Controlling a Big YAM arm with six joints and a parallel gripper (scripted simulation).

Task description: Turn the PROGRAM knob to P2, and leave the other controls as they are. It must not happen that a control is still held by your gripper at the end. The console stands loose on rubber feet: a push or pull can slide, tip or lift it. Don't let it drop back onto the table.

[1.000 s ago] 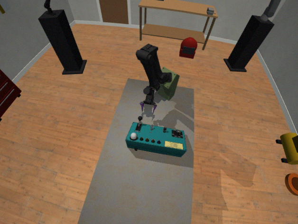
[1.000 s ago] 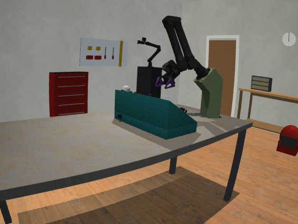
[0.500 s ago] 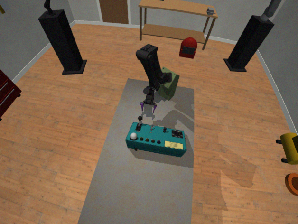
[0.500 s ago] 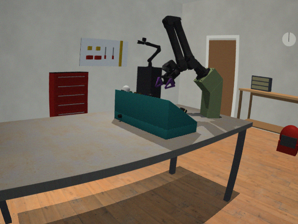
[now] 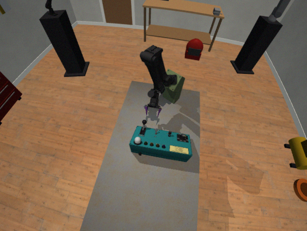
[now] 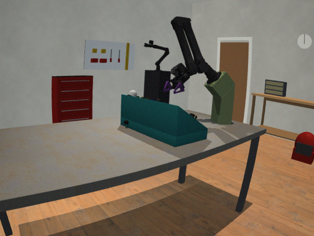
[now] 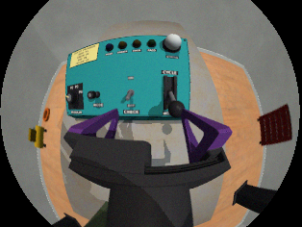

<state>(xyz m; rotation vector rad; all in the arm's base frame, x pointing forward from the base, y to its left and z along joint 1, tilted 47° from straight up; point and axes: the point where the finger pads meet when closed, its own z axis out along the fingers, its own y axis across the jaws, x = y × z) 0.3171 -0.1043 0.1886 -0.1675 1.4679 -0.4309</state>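
My gripper is now 150 mm to the right of the small black knob, 130 mm short of it and 100 mm above it. From my hand the other things lie so: toggle 110 mm below, 100 mm ahead, 40 mm to the left; then black-ball lever 100 mm below, 80 mm to the right, 50 mm ahead; then teal console 160 mm ahead, 130 mm below, 90 mm to the left.
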